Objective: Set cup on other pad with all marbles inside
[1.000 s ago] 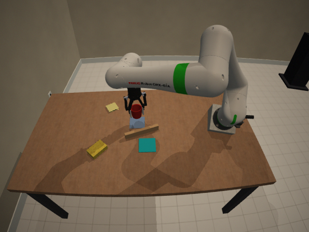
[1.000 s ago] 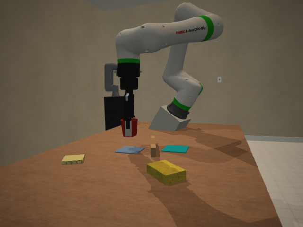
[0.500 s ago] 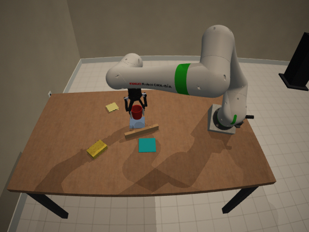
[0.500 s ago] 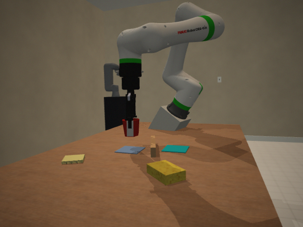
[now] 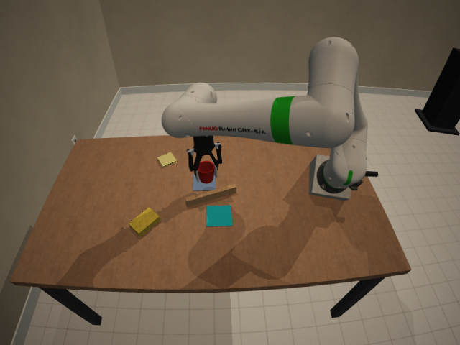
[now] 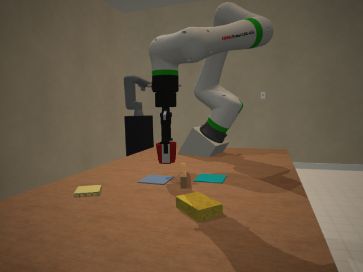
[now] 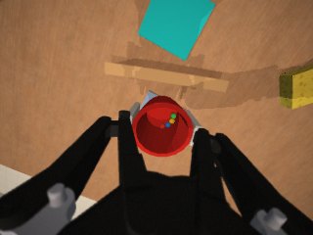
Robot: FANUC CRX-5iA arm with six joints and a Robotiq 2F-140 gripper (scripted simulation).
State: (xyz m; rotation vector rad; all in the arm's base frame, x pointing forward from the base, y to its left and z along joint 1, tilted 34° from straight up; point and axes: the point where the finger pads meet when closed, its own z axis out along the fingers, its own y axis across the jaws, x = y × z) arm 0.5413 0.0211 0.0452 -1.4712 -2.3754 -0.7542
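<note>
The teal pad lies 7 cm behind my hand, 14 cm to the left of it and 11 cm below it. Round my hand: wooden rail (3 cm behind, 5 cm to the left, 9 cm below); red cup (2 cm below); thin yellow sponge (23 cm ahead, 15 cm to the right, 9 cm below).
</note>
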